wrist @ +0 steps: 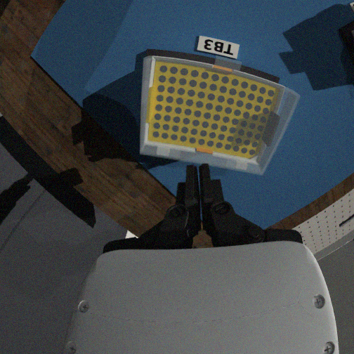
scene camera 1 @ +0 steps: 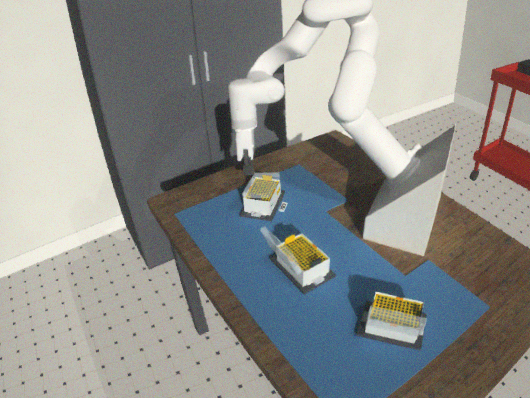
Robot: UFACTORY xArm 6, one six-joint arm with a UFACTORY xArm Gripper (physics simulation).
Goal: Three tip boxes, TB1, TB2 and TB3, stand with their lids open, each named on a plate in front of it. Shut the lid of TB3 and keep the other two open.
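Places are measured from the arm's base along level axes (x ahead, y left, z up), in metres.
Where they show: gripper, between the fingertips: (scene camera 1: pixel 248 174); arm's base, origin of its link: (scene camera 1: pixel 404 173).
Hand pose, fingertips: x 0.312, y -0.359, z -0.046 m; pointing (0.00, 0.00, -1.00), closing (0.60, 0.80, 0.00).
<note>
Things, the pixels of their top centre, and the offset from my fingertips. Level surfaces: height alone.
- TB3, centre of its top: (scene camera 1: pixel 265 187) 0.027 m back, 0.048 m left, 0.040 m down
- middle tip box, centre of its top: (scene camera 1: pixel 302 248) 0.070 m ahead, 0.336 m left, 0.032 m down
- blue mat, height of its surface: 0.106 m down
- wooden table, height of its surface: 0.109 m down
TB3 (scene camera 1: pixel 260 204) (wrist: pixel 202 107) is a white box with a yellow tip rack, behind its name plate (scene camera 1: pixel 283 206) (wrist: pixel 218 46). Its clear lid (wrist: pixel 286 107) is swung over the rack; I cannot tell whether it is fully seated. My gripper (scene camera 1: pixel 249 173) (wrist: pixel 199 179) is shut and empty, its tips by TB3's hinge side; contact is unclear. The middle tip box (scene camera 1: pixel 303 259) has its clear lid (scene camera 1: pixel 270 237) standing open and tilted back. The tip box nearest the camera (scene camera 1: pixel 392 330) has its clear lid open on the camera side. Their names are not readable.
The boxes stand on dark bases on a blue mat (scene camera 1: pixel 230 250) (wrist: pixel 260 25) on a wooden table (scene camera 1: pixel 465 235) (wrist: pixel 55 140). A grey cabinet (scene camera 1: pixel 145 100) is behind the table. The arm's pale base stand (scene camera 1: pixel 405 215) is at the right; a red cart (scene camera 1: pixel 510 159) is farther right.
</note>
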